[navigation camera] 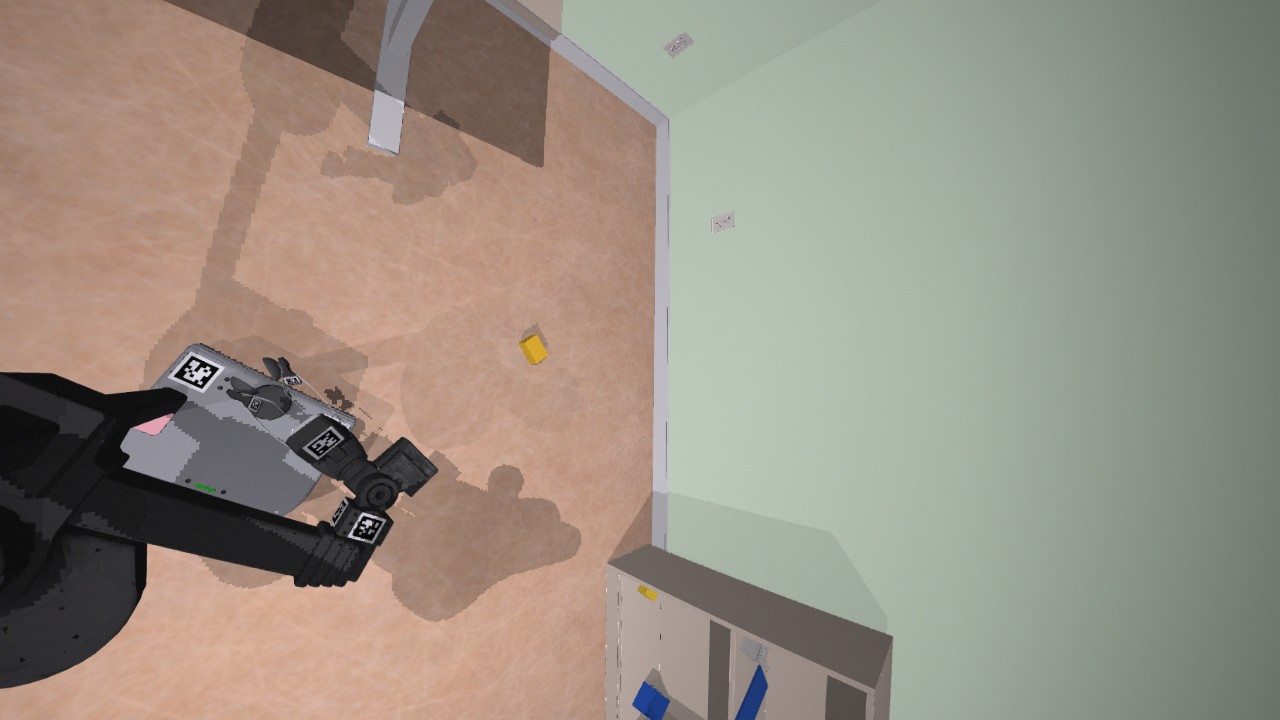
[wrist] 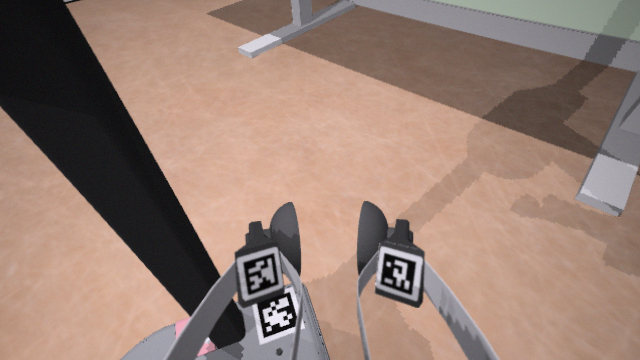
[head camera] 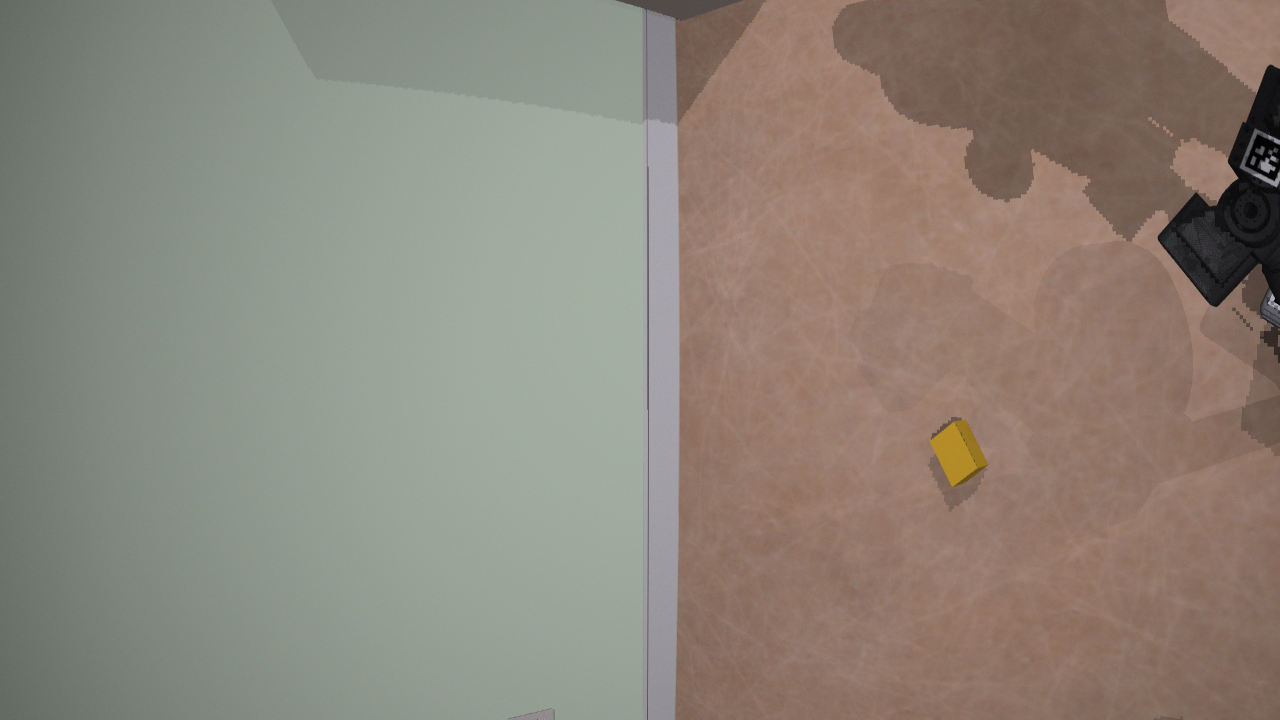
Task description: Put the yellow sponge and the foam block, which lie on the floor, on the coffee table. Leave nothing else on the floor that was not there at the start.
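Where they show: gripper, between the fingertips: [navigation camera: 250, 369]; robot's base, origin of its link: [navigation camera: 269, 400].
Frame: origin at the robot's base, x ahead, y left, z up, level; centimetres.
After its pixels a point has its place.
A mustard-yellow block [head camera: 957, 454] {z 4.5, x 50.9, y -53.9 cm} [navigation camera: 533, 349] {z 4.5, x 50.5, y -53.6 cm} lies on the floor, a little away from the wall's baseboard; I cannot tell whether it is the sponge or the foam block. A second such piece on the floor does not show. My gripper [navigation camera: 256, 374] {z 44.2, x 4.8, y 5.5 cm} [wrist: 328, 226] {z 44.2, x 4.8, y 5.5 cm} is open and empty, held over the robot's grey base and well apart from the block. In the head view part of my wrist [head camera: 1245, 214] {z 67.7, x -1.9, y -14.9 cm} shows at the right edge. The coffee table's top does not show in these views.
A white table foot [navigation camera: 386, 125] [wrist: 607, 182] stands beyond the base, and another foot [wrist: 260, 46] shows in the wrist view. An open shelf unit [navigation camera: 805, 629] {z 82.8, x -2.8, y -147.0 cm} with blue items stands by the green wall [head camera: 358, 358] {z 72.8, x 73.5, y -125.2 cm} [navigation camera: 984, 313] {z 129.7, x 95.5, y -112.7 cm}. The mast [wrist: 115, 150] rises beside the gripper.
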